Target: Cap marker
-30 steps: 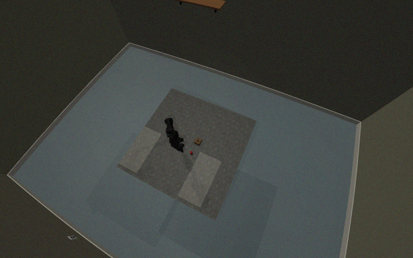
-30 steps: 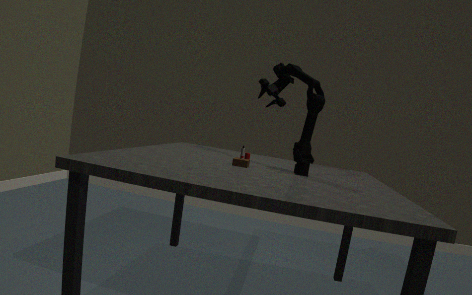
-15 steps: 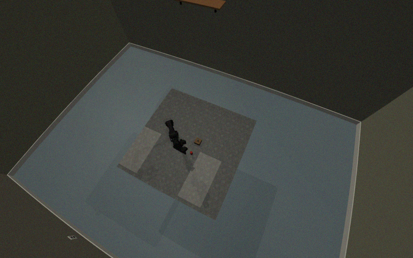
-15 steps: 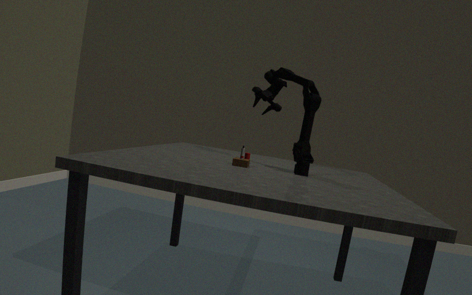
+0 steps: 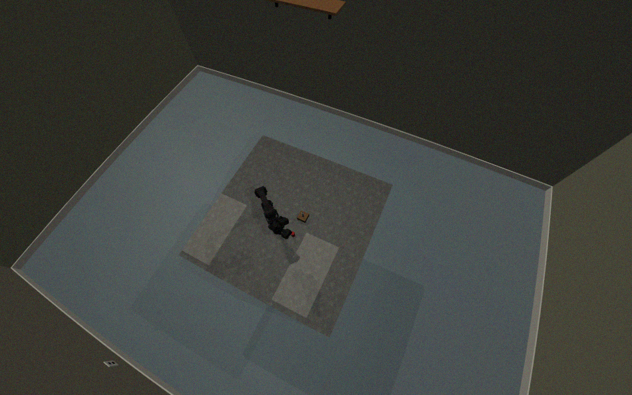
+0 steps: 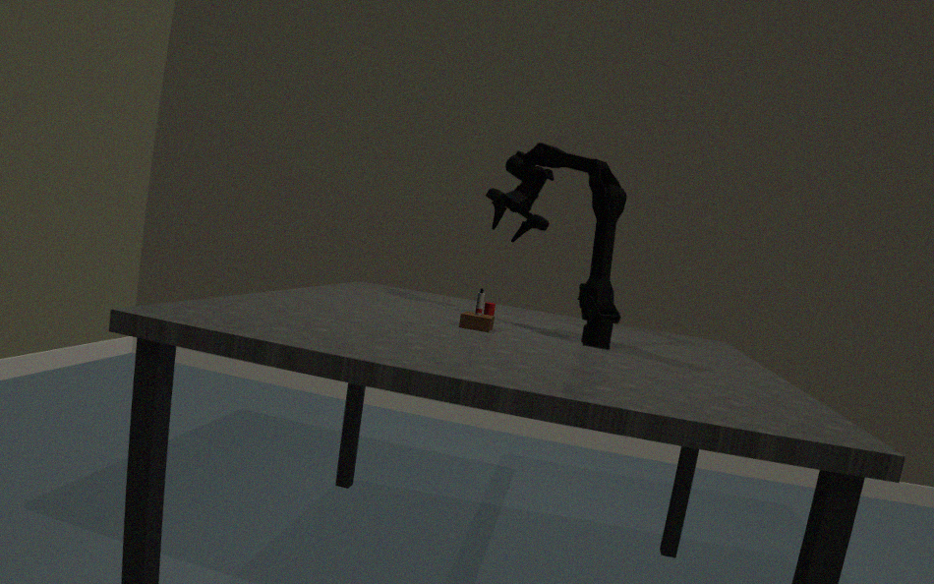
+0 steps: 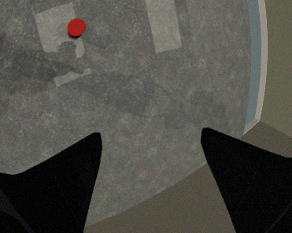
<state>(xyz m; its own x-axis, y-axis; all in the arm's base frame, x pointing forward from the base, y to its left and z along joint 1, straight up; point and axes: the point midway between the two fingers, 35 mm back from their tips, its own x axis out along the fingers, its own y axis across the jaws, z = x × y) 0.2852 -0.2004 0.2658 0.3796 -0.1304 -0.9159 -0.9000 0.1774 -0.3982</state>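
Right now my gripper tip is 210 mm above the red cap, 90 mm to the right of it and 10 mm past it. Also, from my gripper tip: wooden holder block: 260 mm to the left, 220 mm below, 10 mm behind.
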